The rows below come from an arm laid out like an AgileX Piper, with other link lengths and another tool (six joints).
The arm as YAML. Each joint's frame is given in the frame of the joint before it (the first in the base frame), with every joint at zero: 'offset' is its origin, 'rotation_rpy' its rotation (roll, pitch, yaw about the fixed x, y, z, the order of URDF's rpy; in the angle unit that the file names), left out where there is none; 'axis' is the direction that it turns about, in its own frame. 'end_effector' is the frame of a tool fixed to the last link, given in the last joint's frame.
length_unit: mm
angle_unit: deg
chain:
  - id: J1
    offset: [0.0, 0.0, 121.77]
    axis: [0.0, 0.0, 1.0]
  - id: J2
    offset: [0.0, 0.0, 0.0]
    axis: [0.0, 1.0, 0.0]
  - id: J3
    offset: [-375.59, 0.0, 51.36]
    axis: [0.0, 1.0, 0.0]
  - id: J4
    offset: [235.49, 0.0, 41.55]
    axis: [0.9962, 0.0, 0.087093]
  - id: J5
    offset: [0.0, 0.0, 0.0]
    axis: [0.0, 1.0, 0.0]
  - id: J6
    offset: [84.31, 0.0, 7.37]
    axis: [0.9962, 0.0, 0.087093]
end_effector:
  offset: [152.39, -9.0, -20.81]
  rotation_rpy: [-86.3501, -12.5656, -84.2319]
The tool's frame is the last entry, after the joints.
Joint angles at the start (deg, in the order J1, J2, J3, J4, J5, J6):
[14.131 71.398 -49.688 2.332 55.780 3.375]
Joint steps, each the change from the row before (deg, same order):
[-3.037 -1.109 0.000 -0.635 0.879 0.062]
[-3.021 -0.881 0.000 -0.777 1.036 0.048]
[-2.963 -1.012 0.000 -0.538 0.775 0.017]
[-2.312 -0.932 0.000 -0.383 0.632 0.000]
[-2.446 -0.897 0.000 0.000 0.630 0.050]
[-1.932 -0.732 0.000 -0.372 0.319 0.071]
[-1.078 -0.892 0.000 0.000 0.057 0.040]
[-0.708 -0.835 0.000 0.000 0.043 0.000]
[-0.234 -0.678 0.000 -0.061 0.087 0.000]
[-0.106 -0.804 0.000 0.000 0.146 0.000]
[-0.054 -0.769 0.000 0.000 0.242 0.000]
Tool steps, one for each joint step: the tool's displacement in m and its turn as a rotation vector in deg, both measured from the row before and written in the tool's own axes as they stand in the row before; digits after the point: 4 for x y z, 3 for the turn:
[0.0111 0.0060 -0.0066 0.412 1.458 2.539]
[0.0113 0.0068 -0.0057 -0.029 1.527 2.509]
[0.0102 0.0059 -0.0057 0.361 1.376 2.521]
[0.0076 0.0048 -0.0048 0.381 1.073 1.967]
[0.0064 0.0047 -0.0044 0.426 0.797 2.339]
[0.0065 0.0033 -0.0037 0.462 0.989 1.675]
[0.0026 0.0016 -0.0035 0.885 0.476 0.966]
[0.0016 0.0012 -0.0031 0.816 0.358 0.579]
[0.0005 0.0010 -0.0025 0.581 0.223 0.126]
[-0.0002 0.0013 -0.0028 0.652 0.138 0.028]
[-0.0004 0.0016 -0.0027 0.520 0.100 -0.006]

